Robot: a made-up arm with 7 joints.
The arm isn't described. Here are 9 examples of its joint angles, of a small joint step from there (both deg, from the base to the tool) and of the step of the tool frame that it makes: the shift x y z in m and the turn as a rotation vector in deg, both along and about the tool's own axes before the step.
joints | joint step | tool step
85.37 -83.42 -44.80 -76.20 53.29 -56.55 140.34 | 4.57 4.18 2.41 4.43 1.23 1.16 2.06 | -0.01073 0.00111 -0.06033 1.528 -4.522 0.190
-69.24 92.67 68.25 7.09 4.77 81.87 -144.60 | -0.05 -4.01 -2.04 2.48 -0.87 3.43 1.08 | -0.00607 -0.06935 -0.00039 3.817 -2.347 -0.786
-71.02 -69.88 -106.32 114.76 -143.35 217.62 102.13 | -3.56 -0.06 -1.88 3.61 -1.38 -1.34 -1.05 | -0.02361 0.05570 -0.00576 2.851 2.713 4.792
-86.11 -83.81 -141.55 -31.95 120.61 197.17 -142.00 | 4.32 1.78 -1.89 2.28 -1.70 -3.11 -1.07 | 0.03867 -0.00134 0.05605 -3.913 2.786 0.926
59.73 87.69 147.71 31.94 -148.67 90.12 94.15 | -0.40 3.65 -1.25 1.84 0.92 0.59 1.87 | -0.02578 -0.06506 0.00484 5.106 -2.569 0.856
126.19 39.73 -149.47 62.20 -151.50 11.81 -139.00 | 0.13 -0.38 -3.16 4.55 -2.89 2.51 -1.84 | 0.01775 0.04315 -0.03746 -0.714 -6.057 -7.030
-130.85 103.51 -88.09 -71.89 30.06 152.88 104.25 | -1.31 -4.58 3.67 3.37 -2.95 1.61 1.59 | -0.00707 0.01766 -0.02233 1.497 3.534 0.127
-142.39 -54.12 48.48 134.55 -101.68 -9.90 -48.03 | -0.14 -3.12 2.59 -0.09 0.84 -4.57 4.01 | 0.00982 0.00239 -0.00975 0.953 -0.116 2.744
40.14 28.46 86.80 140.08 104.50 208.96 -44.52 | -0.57 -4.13 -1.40 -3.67 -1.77 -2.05 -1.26 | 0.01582 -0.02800 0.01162 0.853 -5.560 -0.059
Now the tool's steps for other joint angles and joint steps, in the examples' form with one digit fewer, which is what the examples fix.
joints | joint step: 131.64 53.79 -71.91 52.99 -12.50 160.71 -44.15 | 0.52 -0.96 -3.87 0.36 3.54 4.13 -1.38
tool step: -0.0087 -0.0002 -0.0219 -2.85 0.94 -3.19
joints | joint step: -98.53 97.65 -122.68 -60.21 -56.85 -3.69 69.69 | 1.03 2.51 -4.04 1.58 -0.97 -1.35 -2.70
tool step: -0.0473 -0.0080 0.0074 -2.69 4.03 -7.13
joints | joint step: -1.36 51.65 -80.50 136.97 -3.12 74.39 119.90 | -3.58 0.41 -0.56 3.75 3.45 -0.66 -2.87
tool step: 0.0433 0.0173 -0.0083 -1.29 0.99 2.93
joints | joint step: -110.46 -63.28 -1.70 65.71 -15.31 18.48 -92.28 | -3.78 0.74 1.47 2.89 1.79 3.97 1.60
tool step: -0.0350 -0.0224 0.0289 -1.55 4.13 4.16
